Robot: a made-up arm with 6 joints. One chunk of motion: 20 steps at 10 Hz.
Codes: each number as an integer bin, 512 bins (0 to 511) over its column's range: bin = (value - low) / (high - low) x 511, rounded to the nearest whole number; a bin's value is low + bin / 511 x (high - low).
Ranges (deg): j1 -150.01..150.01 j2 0..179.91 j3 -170..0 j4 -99.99..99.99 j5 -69.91..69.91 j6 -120.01..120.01
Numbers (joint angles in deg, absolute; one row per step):
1: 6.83 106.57 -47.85 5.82 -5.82 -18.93
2: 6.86 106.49 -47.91 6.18 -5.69 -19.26
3: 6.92 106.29 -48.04 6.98 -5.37 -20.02
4: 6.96 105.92 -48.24 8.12 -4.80 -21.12
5: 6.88 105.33 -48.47 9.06 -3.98 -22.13
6: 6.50 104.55 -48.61 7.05 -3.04 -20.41
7: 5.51 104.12 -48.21 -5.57 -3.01 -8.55
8: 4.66 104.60 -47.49 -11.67 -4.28 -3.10
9: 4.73 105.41 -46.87 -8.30 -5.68 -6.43
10: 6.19 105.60 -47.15 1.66 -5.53 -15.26
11: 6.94 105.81 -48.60 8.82 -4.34 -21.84
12: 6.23 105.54 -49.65 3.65 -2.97 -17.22
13: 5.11 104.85 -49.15 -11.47 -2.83 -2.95
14: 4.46 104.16 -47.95 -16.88 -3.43 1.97
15: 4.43 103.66 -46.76 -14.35 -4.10 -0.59
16: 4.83 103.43 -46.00 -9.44 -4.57 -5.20
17: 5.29 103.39 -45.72 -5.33 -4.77 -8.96
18: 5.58 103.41 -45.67 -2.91 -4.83 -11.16
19: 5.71 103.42 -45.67 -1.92 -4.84 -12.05
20: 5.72 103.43 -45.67 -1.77 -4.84 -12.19
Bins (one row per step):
1: 267 303 367 270 234 215
2: 267 302 367 271 235 214
3: 267 302 367 273 236 213
4: 267 301 366 276 238 211
5: 267 299 365 279 241 208
6: 267 297 365 274 244 212
7: 265 296 366 241 244 237
8: 263 297 368 226 240 249
9: 264 299 370 234 235 242
10: 266 300 369 260 235 223
11: 267 301 365 278 240 209
12: 266 300 362 265 245 219
13: 264 298 363 226 245 249
14: 263 296 367 212 243 260
15: 263 294 370 219 241 254
16: 264 294 373 231 239 244
17: 265 294 374 242 238 236
18: 265 294 374 248 238 232
19: 265 294 374 251 238 230
20: 265 294 374 251 238 230

